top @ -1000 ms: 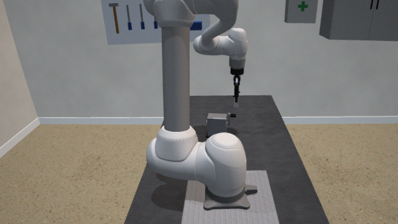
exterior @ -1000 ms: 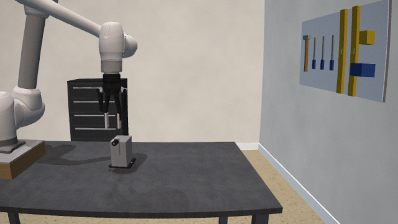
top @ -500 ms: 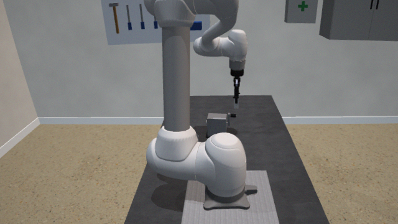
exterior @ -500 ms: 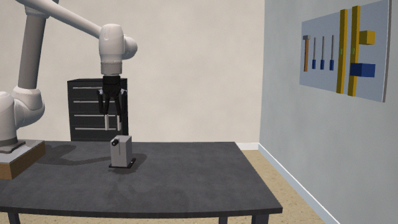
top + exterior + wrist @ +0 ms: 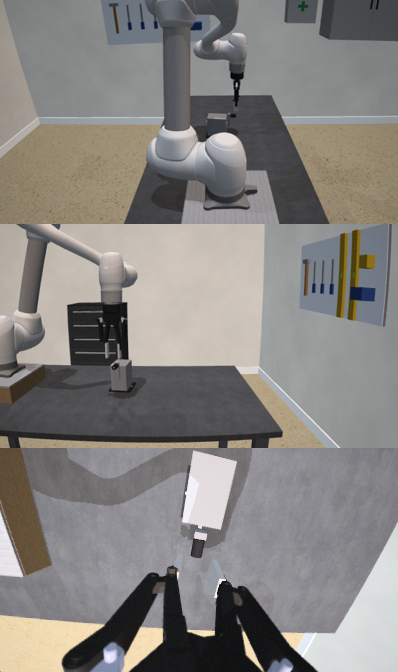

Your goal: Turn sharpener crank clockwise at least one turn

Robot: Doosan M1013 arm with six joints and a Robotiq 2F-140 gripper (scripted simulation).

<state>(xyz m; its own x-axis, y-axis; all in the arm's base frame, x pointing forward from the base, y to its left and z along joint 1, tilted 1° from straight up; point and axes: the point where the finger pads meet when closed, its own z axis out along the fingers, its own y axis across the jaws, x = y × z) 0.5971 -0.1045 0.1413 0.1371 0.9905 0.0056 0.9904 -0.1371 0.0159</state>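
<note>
My gripper is now 20 mm to the right of the crank knob and 80 mm above it. The rest, counted from my hand: crank (20 mm to the left, 80 mm below).
</note>
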